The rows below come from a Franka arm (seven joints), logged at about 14 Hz.
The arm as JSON. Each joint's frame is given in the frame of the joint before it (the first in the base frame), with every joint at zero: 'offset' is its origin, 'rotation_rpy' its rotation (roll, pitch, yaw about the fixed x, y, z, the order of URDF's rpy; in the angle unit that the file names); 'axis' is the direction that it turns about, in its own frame. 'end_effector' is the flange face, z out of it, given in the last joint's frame.
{
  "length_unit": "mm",
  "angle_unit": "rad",
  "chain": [
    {
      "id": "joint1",
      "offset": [
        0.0,
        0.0,
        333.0
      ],
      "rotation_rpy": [
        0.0,
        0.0,
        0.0
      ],
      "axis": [
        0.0,
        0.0,
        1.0
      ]
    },
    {
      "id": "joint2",
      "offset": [
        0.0,
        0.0,
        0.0
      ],
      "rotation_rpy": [
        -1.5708,
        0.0,
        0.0
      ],
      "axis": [
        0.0,
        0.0,
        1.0
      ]
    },
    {
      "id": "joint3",
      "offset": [
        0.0,
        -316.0,
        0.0
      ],
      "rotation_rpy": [
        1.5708,
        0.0,
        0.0
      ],
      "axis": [
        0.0,
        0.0,
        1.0
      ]
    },
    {
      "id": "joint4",
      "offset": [
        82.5,
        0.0,
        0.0
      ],
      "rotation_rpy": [
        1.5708,
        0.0,
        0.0
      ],
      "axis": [
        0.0,
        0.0,
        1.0
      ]
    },
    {
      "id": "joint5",
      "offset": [
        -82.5,
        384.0,
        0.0
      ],
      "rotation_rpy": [
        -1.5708,
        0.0,
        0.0
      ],
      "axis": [
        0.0,
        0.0,
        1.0
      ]
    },
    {
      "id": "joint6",
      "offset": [
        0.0,
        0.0,
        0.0
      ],
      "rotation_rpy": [
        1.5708,
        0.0,
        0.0
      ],
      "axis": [
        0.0,
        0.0,
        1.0
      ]
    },
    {
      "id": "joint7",
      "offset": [
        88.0,
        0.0,
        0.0
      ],
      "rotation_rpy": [
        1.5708,
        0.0,
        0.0
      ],
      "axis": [
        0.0,
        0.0,
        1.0
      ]
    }
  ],
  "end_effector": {
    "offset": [
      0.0,
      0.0,
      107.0
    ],
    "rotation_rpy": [
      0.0,
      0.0,
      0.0
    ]
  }
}
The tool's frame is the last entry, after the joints.
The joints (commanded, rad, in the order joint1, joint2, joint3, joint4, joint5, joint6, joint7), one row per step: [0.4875 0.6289 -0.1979 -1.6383 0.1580 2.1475 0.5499]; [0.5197 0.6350 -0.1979 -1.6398 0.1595 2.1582 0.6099]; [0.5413 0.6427 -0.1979 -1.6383 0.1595 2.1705 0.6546]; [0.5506 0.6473 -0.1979 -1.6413 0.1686 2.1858 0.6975]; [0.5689 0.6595 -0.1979 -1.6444 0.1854 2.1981 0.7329]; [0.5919 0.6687 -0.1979 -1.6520 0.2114 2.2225 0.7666]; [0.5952 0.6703 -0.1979 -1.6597 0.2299 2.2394 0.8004]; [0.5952 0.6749 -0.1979 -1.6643 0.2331 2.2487 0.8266]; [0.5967 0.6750 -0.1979 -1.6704 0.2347 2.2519 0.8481]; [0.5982 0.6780 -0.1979 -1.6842 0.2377 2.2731 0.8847]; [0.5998 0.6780 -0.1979 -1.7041 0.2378 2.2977 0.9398]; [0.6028 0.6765 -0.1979 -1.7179 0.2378 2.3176 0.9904]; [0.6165 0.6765 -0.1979 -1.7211 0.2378 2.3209 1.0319]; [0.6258 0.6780 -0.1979 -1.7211 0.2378 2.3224 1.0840]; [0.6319 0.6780 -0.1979 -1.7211 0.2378 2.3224 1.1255]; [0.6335 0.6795 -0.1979 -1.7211 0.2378 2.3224 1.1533]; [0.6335 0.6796 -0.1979 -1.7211 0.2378 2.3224 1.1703]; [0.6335 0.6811 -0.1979 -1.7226 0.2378 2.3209 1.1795]
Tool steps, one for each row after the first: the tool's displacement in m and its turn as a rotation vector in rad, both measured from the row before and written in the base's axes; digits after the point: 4 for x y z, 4 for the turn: [-0.0069 0.0204 -0.0039 -0.0058 -0.0045 -0.0287]; [-0.0041 0.0139 -0.0036 -0.0044 -0.0075 -0.0228]; [-0.0019 0.0060 -0.0031 0.0036 -0.0068 -0.0397]; [-0.0054 0.0112 -0.0085 0.0048 0.0047 -0.0285]; [-0.0066 0.0140 -0.0074 0.0143 -0.0027 -0.0294]; [-0.0014 0.0016 -0.0029 0.0107 -0.0030 -0.0444]; [-0.0007 -0.0008 -0.0042 -0.0019 0.0004 -0.0293]; [-0.0017 -0.0001 -0.0023 -0.0025 0.0034 -0.0219]; [-0.0021 -0.0012 -0.0059 -0.0028 -0.0039 -0.0397]; [-0.0032 -0.0021 -0.0061 -0.0061 -0.0045 -0.0569]; [-0.0023 -0.0001 -0.0030 -0.0033 -0.0069 -0.0500]; [-0.0044 0.0077 -0.0010 -0.0033 0.0006 -0.0282]; [-0.0027 0.0055 -0.0009 -0.0040 0.0009 -0.0427]; [-0.0018 0.0036 0.0000 -0.0029 0.0008 -0.0353]; [-0.0006 0.0008 -0.0010 -0.0028 0.0018 -0.0261]; [0.0000 0.0000 -0.0001 -0.0013 0.0004 -0.0170]; [-0.0007 -0.0005 -0.0017 -0.0027 0.0041 -0.0093]
